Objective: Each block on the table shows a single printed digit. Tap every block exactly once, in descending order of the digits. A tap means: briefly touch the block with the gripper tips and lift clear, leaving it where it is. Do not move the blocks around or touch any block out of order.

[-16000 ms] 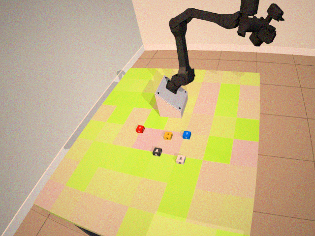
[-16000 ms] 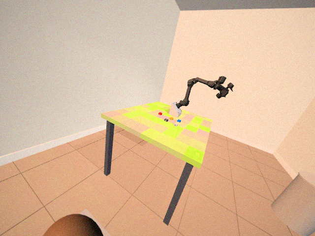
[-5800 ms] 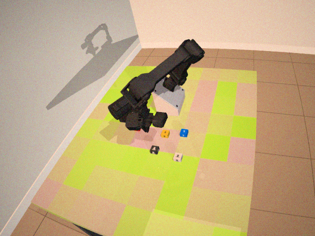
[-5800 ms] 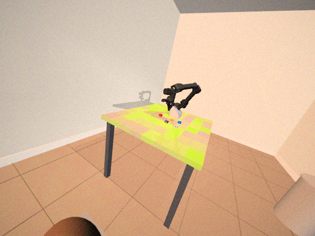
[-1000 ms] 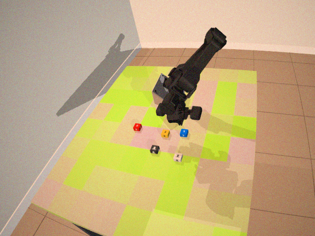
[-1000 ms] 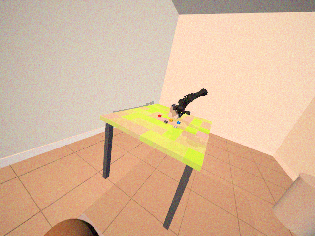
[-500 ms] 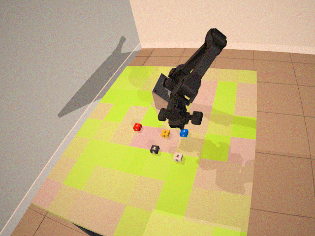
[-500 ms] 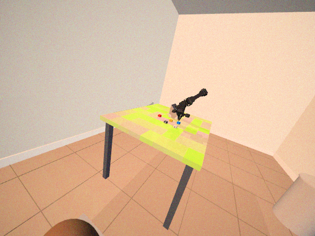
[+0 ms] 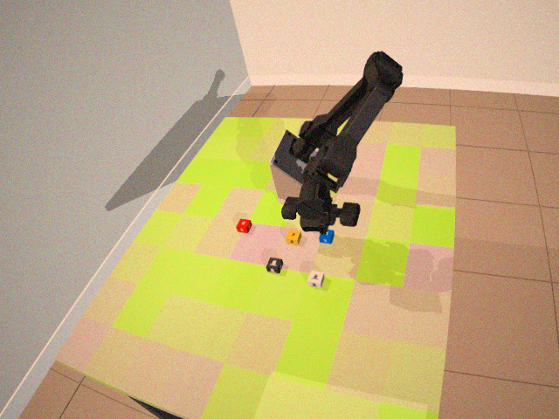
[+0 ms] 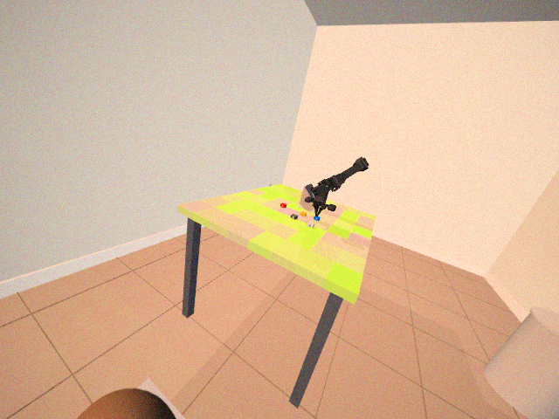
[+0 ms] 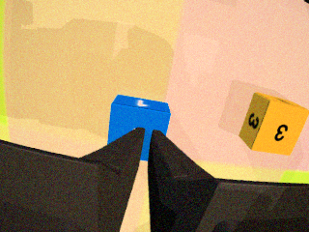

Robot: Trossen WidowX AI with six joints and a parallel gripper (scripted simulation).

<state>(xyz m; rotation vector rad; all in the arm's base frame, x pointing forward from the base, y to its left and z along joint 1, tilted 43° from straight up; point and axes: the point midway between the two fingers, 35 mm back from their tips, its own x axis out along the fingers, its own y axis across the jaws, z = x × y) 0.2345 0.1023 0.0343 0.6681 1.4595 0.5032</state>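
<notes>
Right now the blue block is 1 cm to the left of my gripper tip and 1 cm below it. From my gripper tip the other things lie so: white block (14 cm ahead, 1 cm below); red block (23 cm to the right, 2 cm behind, 1 cm below); black block (11 cm to the right, 11 cm ahead, 1 cm below).
</notes>
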